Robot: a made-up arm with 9 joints. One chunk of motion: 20 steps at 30 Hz.
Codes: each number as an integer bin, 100 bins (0 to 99) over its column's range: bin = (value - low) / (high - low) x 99, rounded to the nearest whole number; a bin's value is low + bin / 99 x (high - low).
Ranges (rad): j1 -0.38..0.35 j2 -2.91..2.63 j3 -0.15..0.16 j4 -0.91..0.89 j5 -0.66..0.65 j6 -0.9..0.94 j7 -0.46..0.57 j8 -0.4..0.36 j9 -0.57..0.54
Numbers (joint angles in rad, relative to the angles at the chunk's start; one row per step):
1: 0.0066 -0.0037 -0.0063 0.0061 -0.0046 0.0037 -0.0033 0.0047 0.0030
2: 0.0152 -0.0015 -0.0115 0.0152 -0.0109 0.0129 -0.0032 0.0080 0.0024
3: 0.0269 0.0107 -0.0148 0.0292 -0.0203 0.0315 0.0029 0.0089 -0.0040
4: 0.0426 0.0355 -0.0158 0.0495 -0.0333 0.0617 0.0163 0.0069 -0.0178
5: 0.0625 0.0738 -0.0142 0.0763 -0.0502 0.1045 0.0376 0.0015 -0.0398
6: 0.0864 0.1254 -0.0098 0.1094 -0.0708 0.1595 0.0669 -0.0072 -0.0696
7: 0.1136 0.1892 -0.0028 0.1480 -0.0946 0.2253 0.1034 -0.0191 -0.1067
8: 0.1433 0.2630 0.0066 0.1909 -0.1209 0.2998 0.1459 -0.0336 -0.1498
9: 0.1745 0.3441 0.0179 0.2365 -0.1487 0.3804 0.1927 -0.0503 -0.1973
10: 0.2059 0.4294 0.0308 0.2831 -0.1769 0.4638 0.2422 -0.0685 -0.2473
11: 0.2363 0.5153 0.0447 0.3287 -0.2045 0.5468 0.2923 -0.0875 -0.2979
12: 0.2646 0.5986 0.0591 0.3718 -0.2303 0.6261 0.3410 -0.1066 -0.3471
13: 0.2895 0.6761 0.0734 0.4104 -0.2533 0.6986 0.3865 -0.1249 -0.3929
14: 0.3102 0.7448 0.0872 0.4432 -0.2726 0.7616 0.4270 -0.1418 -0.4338
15: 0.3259 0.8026 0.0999 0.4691 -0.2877 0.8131 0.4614 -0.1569 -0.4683
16: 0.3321 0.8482 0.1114 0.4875 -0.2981 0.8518 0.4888 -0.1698 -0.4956
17: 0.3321 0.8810 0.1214 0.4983 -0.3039 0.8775 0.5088 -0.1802 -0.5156
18: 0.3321 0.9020 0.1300 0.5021 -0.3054 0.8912 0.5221 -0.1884 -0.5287
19: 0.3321 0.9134 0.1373 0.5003 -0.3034 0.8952 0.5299 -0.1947 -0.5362
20: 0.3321 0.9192 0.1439 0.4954 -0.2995 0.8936 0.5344 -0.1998 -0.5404
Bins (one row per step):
1: 52 52 46 50 50 49 44 53 51
2: 54 52 44 51 49 49 44 53 51
3: 55 52 43 52 48 50 44 53 50
4: 57 53 43 53 47 52 46 53 49
5: 60 53 43 54 46 54 48 52 47
6: 63 54 45 56 45 57 51 51 45
7: 67 55 47 58 43 61 54 50 41
8: 71 57 50 61 41 65 58 48 37
9: 75 58 54 63 39 69 63 46 33
10: 79 60 58 66 37 73 67 43 29
11: 84 61 62 68 34 78 72 41 24
12: 87 63 67 70 32 82 77 38 20
13: 91 64 71 73 31 86 81 36 16
14: 94 65 76 74 29 89 85 34 12
15: 96 66 80 76 28 92 89 32 9
16: 97 67 83 77 27 94 91 30 7
17: 97 68 87 77 27 96 93 29 5
18: 97 68 89 78 27 96 94 28 4
19: 97 68 92 78 27 97 95 27 3
20: 97 68 94 77 27 97 96 26 3

